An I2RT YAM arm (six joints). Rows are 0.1 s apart.
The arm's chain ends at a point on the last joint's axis. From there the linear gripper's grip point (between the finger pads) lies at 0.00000 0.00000 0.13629 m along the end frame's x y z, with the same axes.
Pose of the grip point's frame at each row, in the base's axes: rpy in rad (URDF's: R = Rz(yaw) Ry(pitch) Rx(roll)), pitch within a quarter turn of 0, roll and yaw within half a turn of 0; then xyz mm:
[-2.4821, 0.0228, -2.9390, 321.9, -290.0, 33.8]
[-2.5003, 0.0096, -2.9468, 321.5, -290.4, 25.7]
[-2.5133, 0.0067, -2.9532, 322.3, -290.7, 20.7]
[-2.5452, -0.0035, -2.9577, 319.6, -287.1, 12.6]
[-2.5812, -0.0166, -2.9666, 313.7, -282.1, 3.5]
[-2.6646, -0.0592, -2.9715, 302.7, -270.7, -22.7]
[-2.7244, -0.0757, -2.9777, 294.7, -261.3, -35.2]
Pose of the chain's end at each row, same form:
[-2.4821, 0.0228, -2.9390, 302.7, -208.7, 141.5]
[-2.5003, 0.0096, -2.9468, 304.7, -210.6, 134.9]
[-2.5133, 0.0067, -2.9532, 306.6, -212.1, 131.0]
[-2.5452, -0.0035, -2.9577, 306.0, -211.8, 125.4]
[-2.5812, -0.0166, -2.9666, 303.0, -210.4, 118.9]
[-2.6646, -0.0592, -2.9715, 299.2, -207.8, 98.2]
[-2.7244, -0.0757, -2.9777, 295.0, -205.3, 89.0]

